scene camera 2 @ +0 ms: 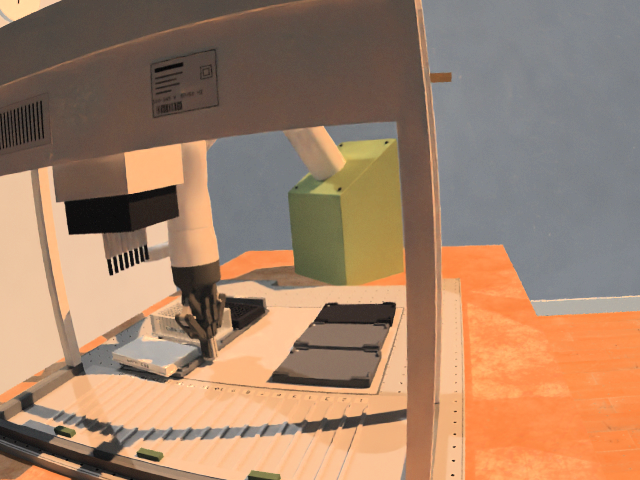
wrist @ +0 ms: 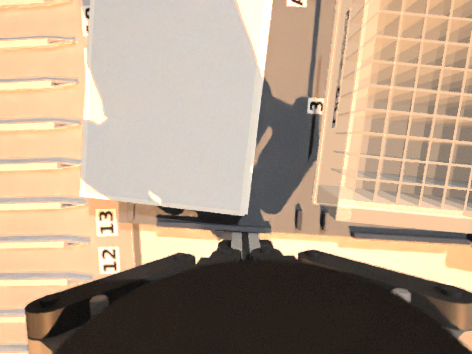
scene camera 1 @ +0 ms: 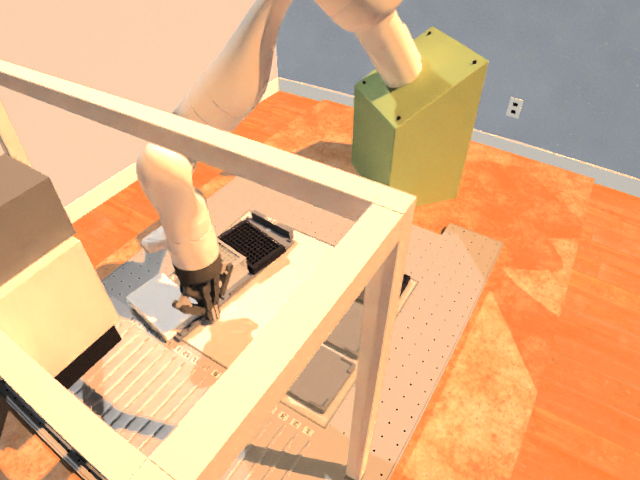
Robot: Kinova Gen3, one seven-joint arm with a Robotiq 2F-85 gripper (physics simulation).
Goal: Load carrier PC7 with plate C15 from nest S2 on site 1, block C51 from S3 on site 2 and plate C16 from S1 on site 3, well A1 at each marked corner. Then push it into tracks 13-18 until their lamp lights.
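Places are measured from the arm's base along level axes (x left, y back, z up), in centimetres.
Pixels of known places: gripper, fingertip midpoint: [scene camera 2: 211,359] [wrist: 245,249] [scene camera 1: 213,318]; arm's base, origin of the base link: [scene camera 1: 403,73].
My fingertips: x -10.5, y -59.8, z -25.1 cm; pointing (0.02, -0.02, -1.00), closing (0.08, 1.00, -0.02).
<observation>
For each thing: its top centre in the pictures, then the offset to it from my fingertips.
- Carrier PC7, middle of its top: [wrist: 450,107] [scene camera 2: 199,323] [scene camera 1: 217,262] dx -6.4, dy +10.0, dz +2.2 cm
- pale plate, middle of its top: [wrist: 170,74] [scene camera 2: 153,348] [scene camera 1: 162,300] dx -9.2, dy -2.5, dz +2.3 cm
- clear gridded block, middle of its top: [scene camera 1: 207,252] dx -7.7, dy +9.2, dz +5.0 cm
Carrier PC7 [scene camera 1: 272,226] [scene camera 2: 192,364] [wrist: 287,40] lies on the deck, one end at the tracks [scene camera 1: 139,372] [wrist: 40,185], beside number 13. A pale plate [scene camera 1: 162,302] [scene camera 2: 155,353] [wrist: 170,110] sits at its track end, slightly skewed against the carrier's edge in the wrist view. A clear gridded block [scene camera 1: 235,263] [scene camera 2: 165,320] [wrist: 420,100] sits in the middle, and a black well plate [scene camera 1: 250,245] [scene camera 2: 248,312] at the far end. Plate codes are not readable. My gripper [scene camera 1: 212,317] [scene camera 2: 209,356] [wrist: 245,249] is shut and empty, low against or close beside the carrier's long side; contact is unclear.
Three dark nests [scene camera 2: 355,313] [scene camera 2: 346,335] [scene camera 2: 330,366] lie to the right. A pipetting head [scene camera 2: 126,253] hangs above the left side. The frame's front right post [scene camera 1: 374,361] [scene camera 2: 421,310] stands beside the deck. Green blocks [scene camera 2: 149,454] line the front edge.
</observation>
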